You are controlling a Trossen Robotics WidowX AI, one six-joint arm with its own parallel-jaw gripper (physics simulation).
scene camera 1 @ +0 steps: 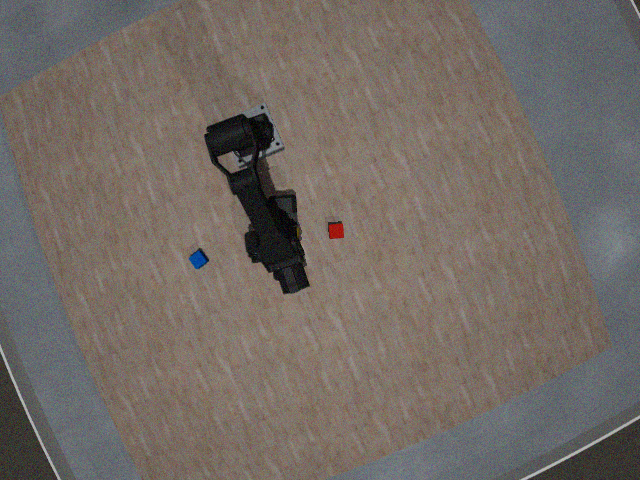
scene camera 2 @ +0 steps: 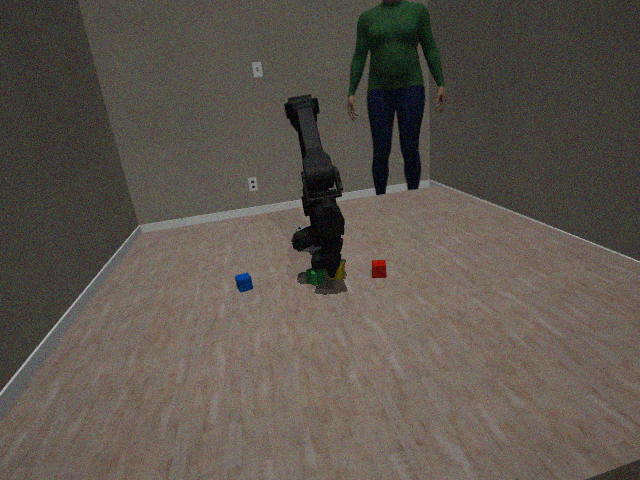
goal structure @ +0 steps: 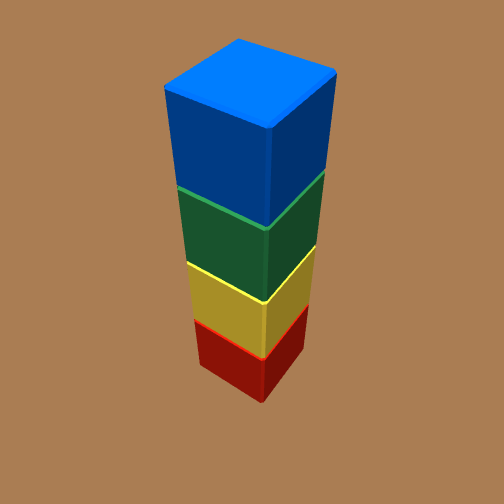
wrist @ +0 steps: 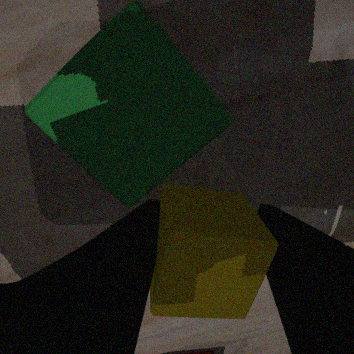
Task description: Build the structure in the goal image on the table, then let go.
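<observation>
My gripper [scene camera 2: 334, 274] [wrist: 208, 213] points down and is shut on the yellow cube [scene camera 1: 298, 232] [scene camera 2: 340, 270] [wrist: 220, 292], with a finger on each side of it. The cube is at or close to table height; any small gap beneath it cannot be made out. A green cube [scene camera 2: 315, 276] [wrist: 140, 115] is close beside the yellow one, turned cornerwise in the wrist view; the arm hides it in scene camera 1. A red cube [scene camera 1: 336, 230] [scene camera 2: 378, 269] stands apart on the yellow cube's side. A blue cube [scene camera 1: 198, 258] [scene camera 2: 244, 282] stands apart on the green cube's side.
The black arm [scene camera 1: 266, 227] [scene camera 2: 320, 175] reaches over the green and yellow cubes from its base plate [scene camera 1: 276, 139]. The wood-patterned surface [scene camera 1: 413, 310] [scene camera 2: 361, 387] carries the cubes. A person in a green top [scene camera 2: 395, 46] is by the back wall [scene camera 2: 196, 129].
</observation>
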